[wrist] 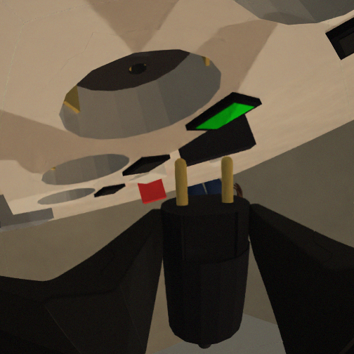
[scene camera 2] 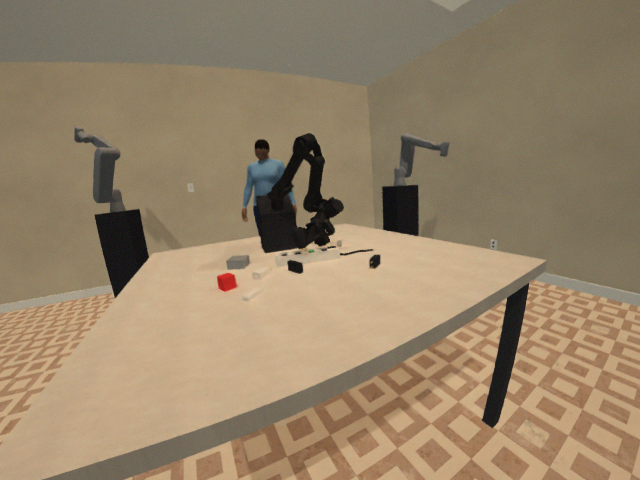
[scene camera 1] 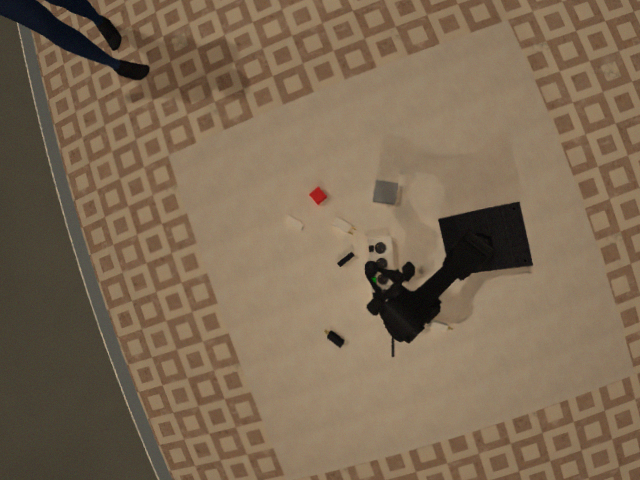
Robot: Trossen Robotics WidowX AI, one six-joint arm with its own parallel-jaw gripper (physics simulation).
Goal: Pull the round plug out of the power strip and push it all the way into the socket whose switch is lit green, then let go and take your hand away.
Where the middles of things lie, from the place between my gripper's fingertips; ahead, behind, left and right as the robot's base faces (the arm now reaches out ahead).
My gripper is now 7 cm short of the black block (wrist: 236, 136), 5 cm to the left of it and 5 cm above it. The rest, counted from my hand: round black plug (wrist: 205, 256): 3 cm above, 1 cm to the right.
